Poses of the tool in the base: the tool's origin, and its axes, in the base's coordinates. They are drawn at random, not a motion.
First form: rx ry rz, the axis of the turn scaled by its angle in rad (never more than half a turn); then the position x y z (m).
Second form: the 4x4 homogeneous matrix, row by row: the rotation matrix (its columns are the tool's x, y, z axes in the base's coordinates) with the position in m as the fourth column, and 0 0 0 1 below. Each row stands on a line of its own. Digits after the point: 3 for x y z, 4 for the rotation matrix.
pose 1, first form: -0.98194 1.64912 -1.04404 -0.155 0.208 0.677
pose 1, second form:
-0.2579 -0.1441 0.9554 -0.155
-0.9252 0.3217 -0.2012 0.208
-0.2784 -0.9358 -0.2163 0.677
0 0 0 1

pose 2, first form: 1.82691 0.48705 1.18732 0.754 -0.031 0.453
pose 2, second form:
0.4665 -0.1313 0.8747 0.754
0.7077 -0.5377 -0.4582 -0.031
0.5305 0.8328 -0.1579 0.453
0 0 0 1

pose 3, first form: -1.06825 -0.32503 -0.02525 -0.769 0.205 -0.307
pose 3, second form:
0.9522 0.1766 -0.2494 -0.769
0.1360 0.4860 0.8633 0.205
0.2737 -0.8559 0.4388 -0.307
0 0 0 1

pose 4, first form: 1.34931 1.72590 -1.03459 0.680 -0.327 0.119
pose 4, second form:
-0.2090 0.9765 0.0523 0.680
0.4141 0.1368 -0.8999 -0.327
-0.8859 -0.1664 -0.4330 0.119
0 0 0 1

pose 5, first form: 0.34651 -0.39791 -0.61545 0.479 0.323 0.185
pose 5, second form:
0.7458 0.4850 -0.4567 0.479
-0.6155 0.7639 -0.1939 0.323
0.2548 0.4257 0.8683 0.185
0 0 0 1

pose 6, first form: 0.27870 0.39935 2.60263 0.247 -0.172 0.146
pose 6, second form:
-0.8597 -0.4360 0.2660 0.247
0.4957 -0.8378 0.2289 -0.172
0.1231 0.3287 0.9364 0.146
0 0 0 1

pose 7, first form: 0.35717 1.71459 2.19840 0.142 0.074 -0.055
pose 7, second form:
-0.9144 -0.1032 0.3915 0.142
0.4049 -0.2217 0.8871 0.074
-0.0048 0.9696 0.2445 -0.055
0 0 0 1

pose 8, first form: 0.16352 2.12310 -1.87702 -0.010 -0.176 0.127
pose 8, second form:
-0.9480 0.2815 0.1487 -0.010
-0.1131 0.1389 -0.9838 -0.176
-0.2976 -0.9494 -0.0998 0.127
0 0 0 1

